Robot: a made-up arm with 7 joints. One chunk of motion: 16 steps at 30 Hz.
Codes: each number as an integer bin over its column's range. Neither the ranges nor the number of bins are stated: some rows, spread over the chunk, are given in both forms.
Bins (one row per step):
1: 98 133 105 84 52 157
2: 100 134 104 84 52 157
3: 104 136 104 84 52 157
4: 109 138 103 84 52 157
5: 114 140 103 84 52 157
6: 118 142 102 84 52 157
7: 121 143 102 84 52 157
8: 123 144 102 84 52 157
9: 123 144 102 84 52 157
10: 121 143 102 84 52 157
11: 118 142 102 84 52 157
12: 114 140 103 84 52 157
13: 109 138 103 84 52 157
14: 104 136 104 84 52 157
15: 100 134 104 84 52 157
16: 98 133 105 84 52 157
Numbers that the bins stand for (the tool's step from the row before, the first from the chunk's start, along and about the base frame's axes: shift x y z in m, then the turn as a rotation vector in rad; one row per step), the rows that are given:
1: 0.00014 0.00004 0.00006 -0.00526 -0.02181 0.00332
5: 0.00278 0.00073 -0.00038 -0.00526 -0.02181 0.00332
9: 0.00426 0.00112 -0.00060 -0.00526 -0.02181 0.00332
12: 0.00278 0.00073 -0.00038 -0.00526 -0.02181 0.00332
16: 0.00014 0.00004 0.00006 -0.00526 -0.02181 0.00332
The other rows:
2: 0.00047 0.00014 -0.00016 -0.00526 -0.02181 0.00332
3: 0.00113 0.00033 -0.00016 -0.00526 -0.02181 0.00332
4: 0.00195 0.00053 -0.00038 -0.00526 -0.02181 0.00332
6: 0.00344 0.00092 -0.00060 -0.00526 -0.02181 0.00332
7: 0.00393 0.00102 -0.00060 -0.00526 -0.02181 0.00332
8: 0.00426 0.00112 -0.00060 -0.00526 -0.02181 0.00332
10: 0.00393 0.00102 -0.00060 -0.00526 -0.02181 0.00332
11: 0.00344 0.00092 -0.00060 -0.00526 -0.02181 0.00332
13: 0.00195 0.00053 -0.00038 -0.00526 -0.02181 0.00332
14: 0.00113 0.00033 -0.00016 -0.00526 -0.02181 0.00332
15: 0.00047 0.00014 -0.00016 -0.00526 -0.02181 0.00332

